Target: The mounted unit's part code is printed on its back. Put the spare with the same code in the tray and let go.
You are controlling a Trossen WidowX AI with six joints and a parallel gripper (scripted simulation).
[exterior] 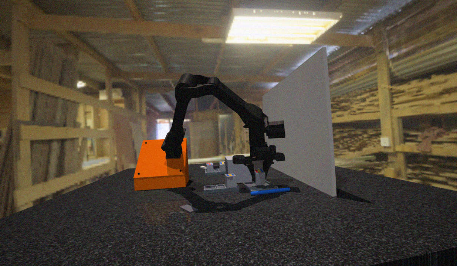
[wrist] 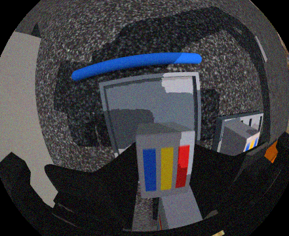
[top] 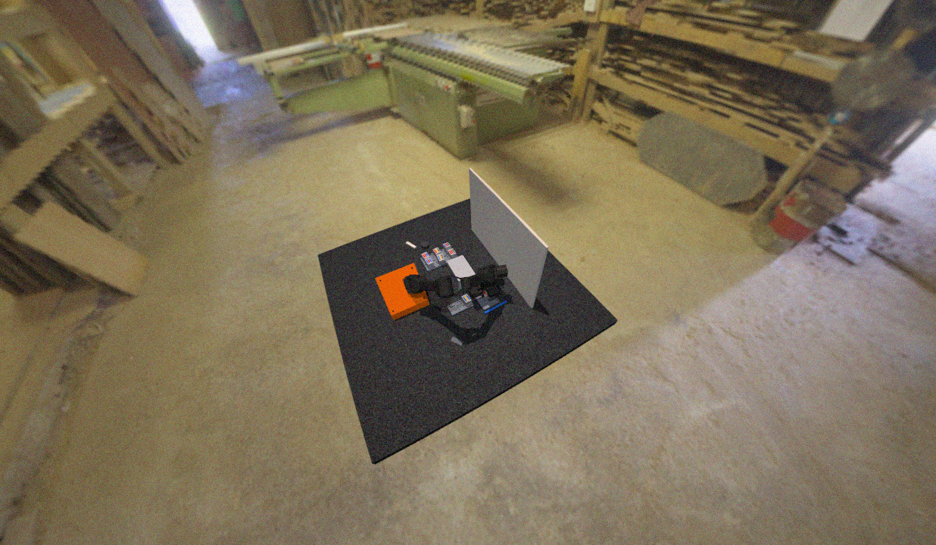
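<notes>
Now: the grey tray 2 cm below my gripper tip. Also, from my gripper tip: grey mounted unit (19 cm to the left, 6 cm behind, 3 cm above).
</notes>
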